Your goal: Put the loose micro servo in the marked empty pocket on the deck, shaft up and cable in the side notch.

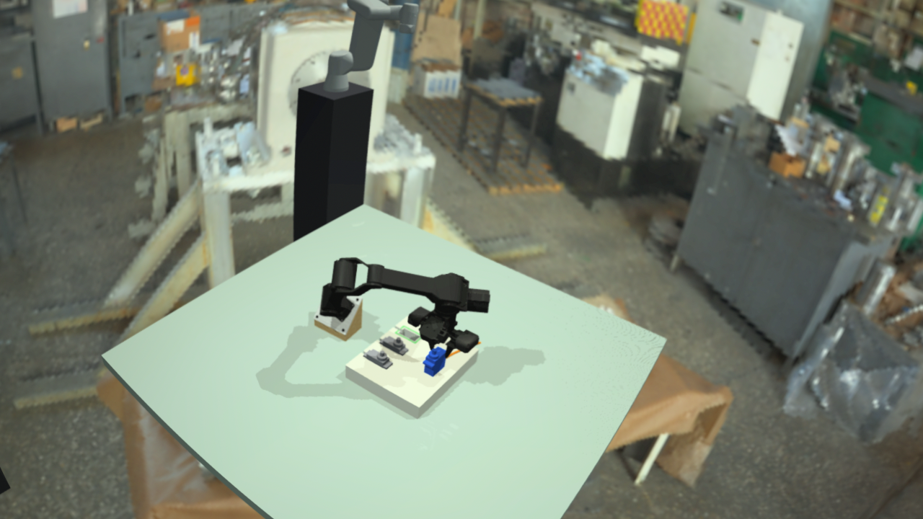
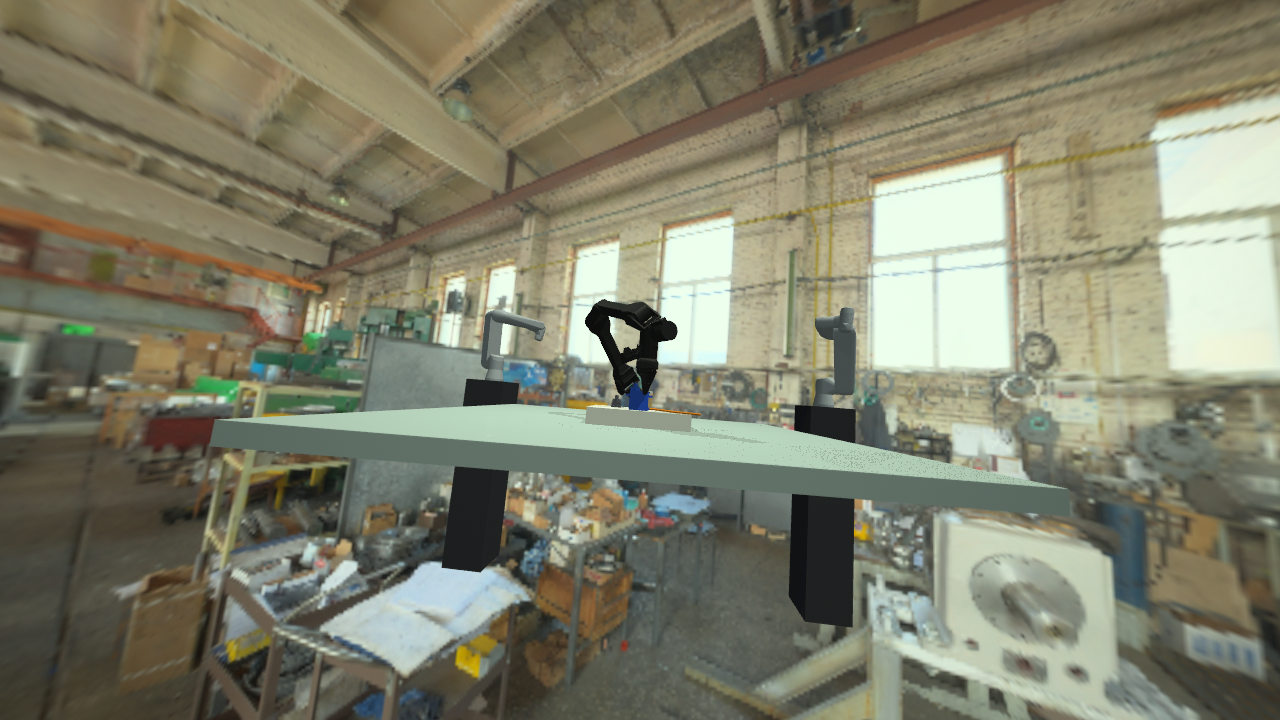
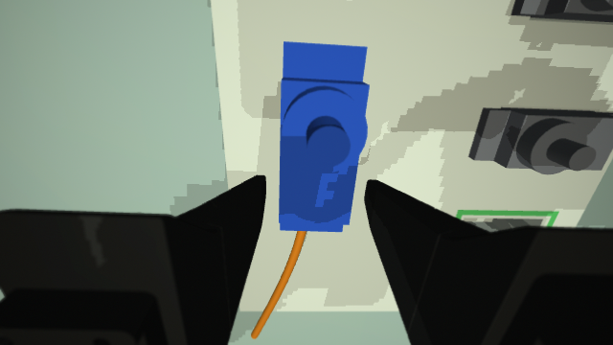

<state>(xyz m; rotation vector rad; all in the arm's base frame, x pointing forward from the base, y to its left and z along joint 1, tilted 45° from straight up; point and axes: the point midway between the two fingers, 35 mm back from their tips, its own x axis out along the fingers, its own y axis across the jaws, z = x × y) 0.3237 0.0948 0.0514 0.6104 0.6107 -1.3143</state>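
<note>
My gripper tip is now 7 cm above the deck, 3 cm past it and 2 cm to the left of it.
</note>
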